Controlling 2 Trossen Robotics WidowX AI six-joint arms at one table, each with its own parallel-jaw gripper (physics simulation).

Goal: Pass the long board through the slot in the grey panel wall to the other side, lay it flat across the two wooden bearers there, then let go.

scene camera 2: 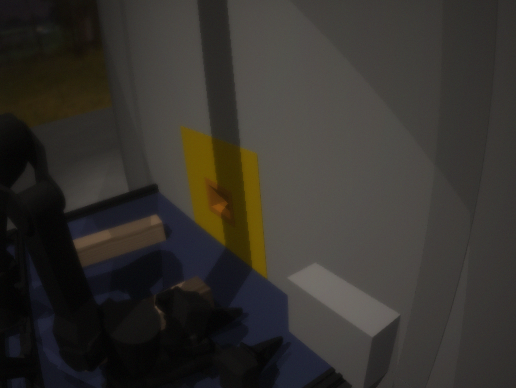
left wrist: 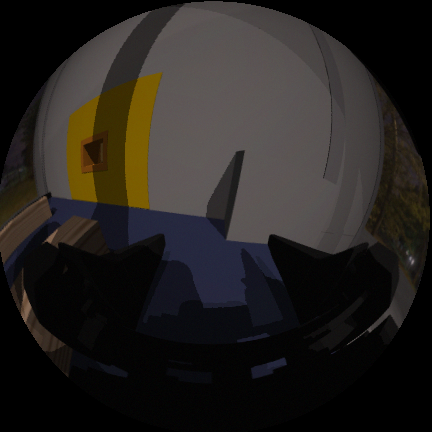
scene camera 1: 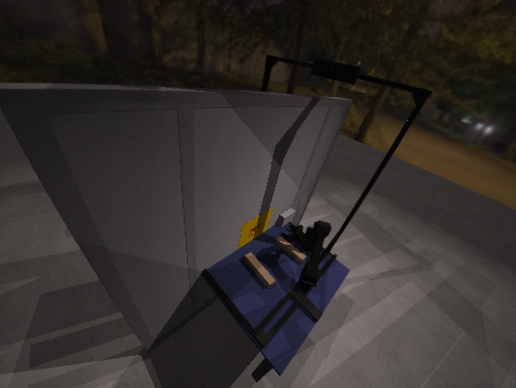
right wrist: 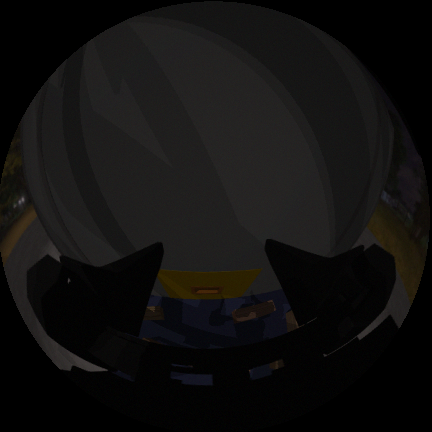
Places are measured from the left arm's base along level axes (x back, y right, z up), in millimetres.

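Where they show: left gripper, fingertip midpoint: (scene camera 2: pixel 261 324) (left wrist: pixel 217 240) (scene camera 1: pixel 284 229); right gripper, fingertip midpoint: (right wrist: pixel 214 246); left arm's base, link origin: (scene camera 2: pixel 9 319) (scene camera 1: pixel 303 286).
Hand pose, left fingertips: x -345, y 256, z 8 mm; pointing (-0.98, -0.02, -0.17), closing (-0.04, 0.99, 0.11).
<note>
Things, the pixels of their top centre, and the offset from my left fingertips. "spot": a spot on its surface instead. Level surfaces: height alone.
- small orange-framed slot, surface spot: (scene camera 2: pixel 220 202) (left wrist: pixel 90 164) spot: dx -106, dy -280, dz +53 mm
- wooden bearer, top centre: (scene camera 2: pixel 110 233) (scene camera 1: pixel 259 267) dx +108, dy -384, dz +16 mm
- pale wooden piece, top centre: (right wrist: pixel 299 323) dx -326, dy -565, dz +35 mm
- table, surface height: dz -28 mm
The grey panel wall (scene camera 1: pixel 125 175) (scene camera 2: pixel 350 125) (left wrist: pixel 225 100) (right wrist: pixel 225 150) has a small orange-framed slot (scene camera 1: pixel 255 230) (scene camera 2: pixel 220 202) (left wrist: pixel 94 154) (right wrist: pixel 207 291) in a yellow panel. One wooden bearer (scene camera 1: pixel 260 270) (scene camera 2: pixel 120 240) (left wrist: pixel 25 226) and another (scene camera 1: pixel 291 250) (scene camera 2: pixel 200 287) (left wrist: pixel 80 232) lie apart on the blue table. My left gripper (scene camera 2: pixel 261 326) (left wrist: pixel 217 240) is open and empty, low beside the second bearer. My right gripper (right wrist: pixel 214 246) is open and empty, facing the wall's other side. There, a pale wooden piece (right wrist: pixel 291 320) is mostly hidden by a finger; I cannot tell whether it is the long board.
A grey block (scene camera 1: pixel 287 216) (scene camera 2: pixel 345 300) (left wrist: pixel 222 197) juts from the wall near my left gripper. A black overhead frame (scene camera 1: pixel 385 82) rises behind the table (scene camera 1: pixel 232 282). In the right wrist view, dark wooden pieces (right wrist: pixel 254 311) (right wrist: pixel 156 313) lie below the slot.
</note>
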